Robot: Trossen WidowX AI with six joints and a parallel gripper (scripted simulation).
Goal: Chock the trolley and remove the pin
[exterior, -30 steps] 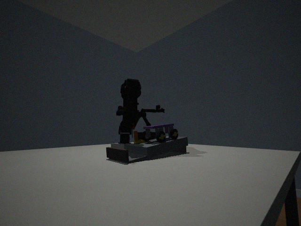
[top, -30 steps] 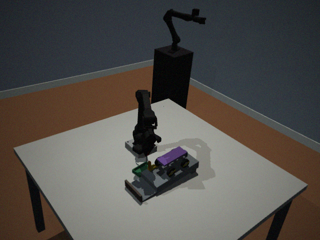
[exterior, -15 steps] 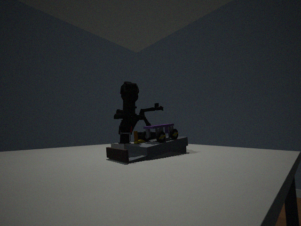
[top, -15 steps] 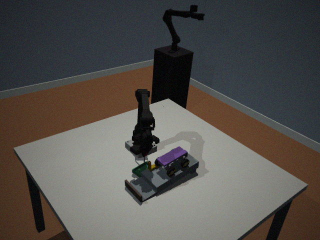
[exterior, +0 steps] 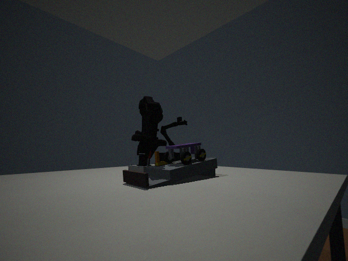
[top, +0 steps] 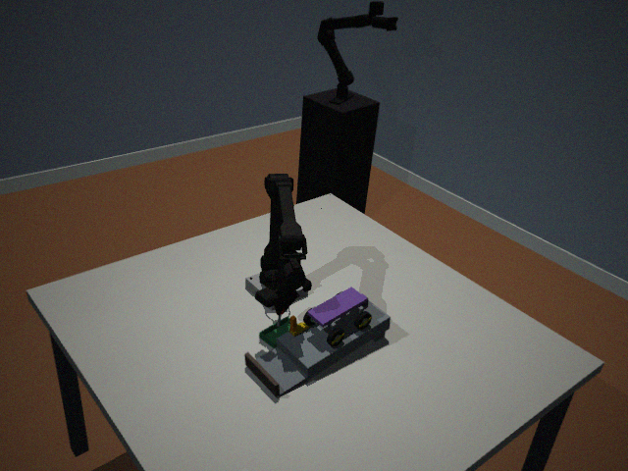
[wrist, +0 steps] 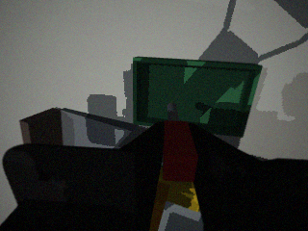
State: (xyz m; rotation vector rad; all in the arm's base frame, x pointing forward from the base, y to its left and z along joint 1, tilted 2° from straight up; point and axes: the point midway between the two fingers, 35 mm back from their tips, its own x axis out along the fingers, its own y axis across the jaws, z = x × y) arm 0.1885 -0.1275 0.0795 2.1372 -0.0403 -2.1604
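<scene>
My gripper tip is now 100 mm above the green tray and 10 mm to the right of it. Also, from my gripper tip: yellow chock (70 mm ahead, 20 mm to the left, 10 mm below); then grey ramp (130 mm ahead, 110 mm to the left, 40 mm below); then red-headed stop pin (right at my gripper tip).
</scene>
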